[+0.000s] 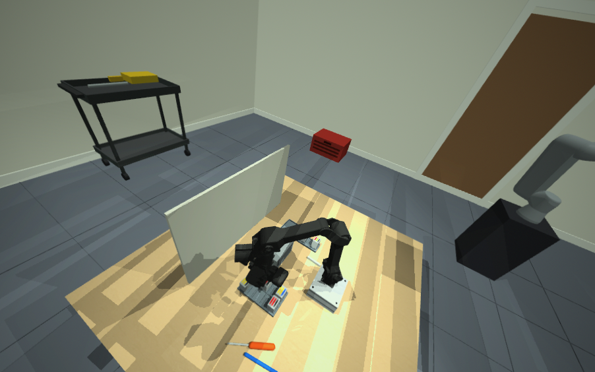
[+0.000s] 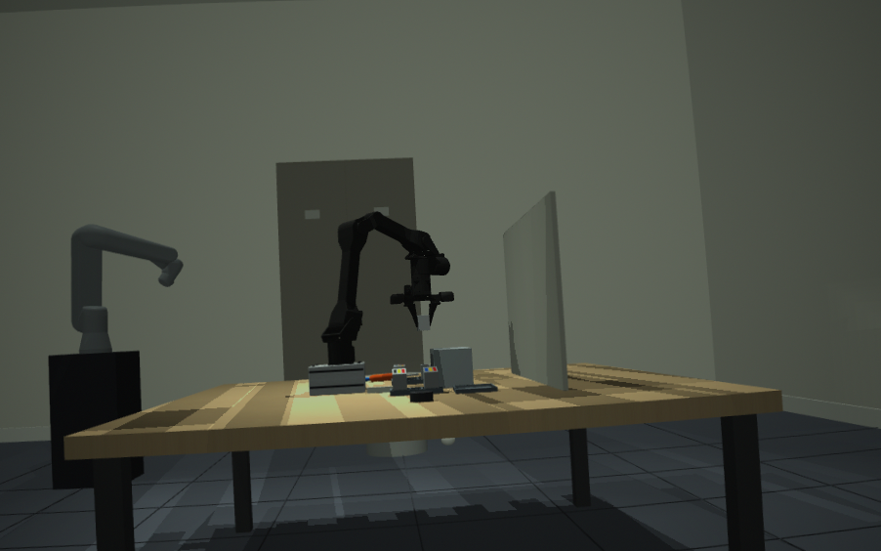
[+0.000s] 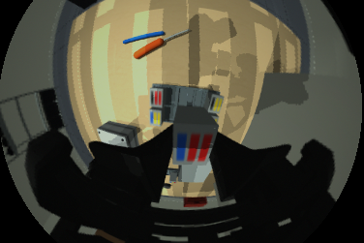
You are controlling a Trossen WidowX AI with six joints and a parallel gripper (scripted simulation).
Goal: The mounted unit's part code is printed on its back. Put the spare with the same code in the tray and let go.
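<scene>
The flat dark tray is 100 mm ahead of my gripper tip, 400 mm to the right of it and 160 mm below it. The rest, counted from my gripper tip: mounted unit (60 mm ahead, 190 mm to the right, 110 mm below); then upright grey panel (290 mm ahead, 200 mm to the right, 60 mm above).
</scene>
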